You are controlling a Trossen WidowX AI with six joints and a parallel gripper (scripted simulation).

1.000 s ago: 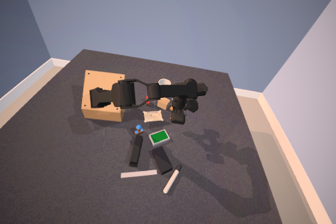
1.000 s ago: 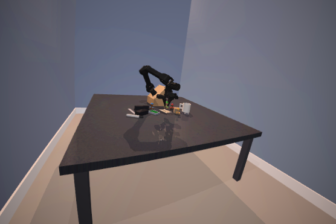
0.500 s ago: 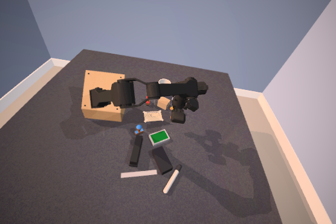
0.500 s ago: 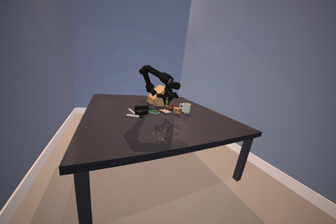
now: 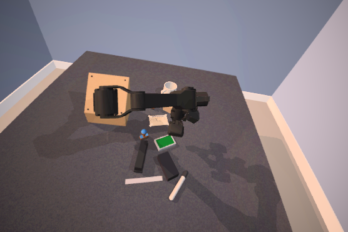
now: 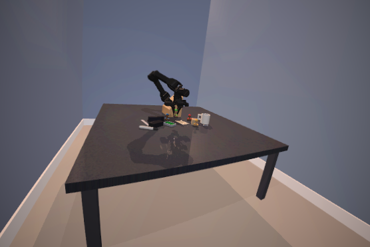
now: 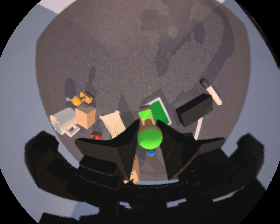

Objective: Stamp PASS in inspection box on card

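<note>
Right now my gripper tip is 90 mm above the green ink pad, 30 mm to the left of it and 30 mm past it. Also, from my gripper tip: white card: 100 mm to the left, 100 mm below, 90 mm behind; then green-knobbed stamp: right at my gripper tip; then blue-knobbed stamp: 130 mm behind, 80 mm below, 40 mm to the right.
</note>
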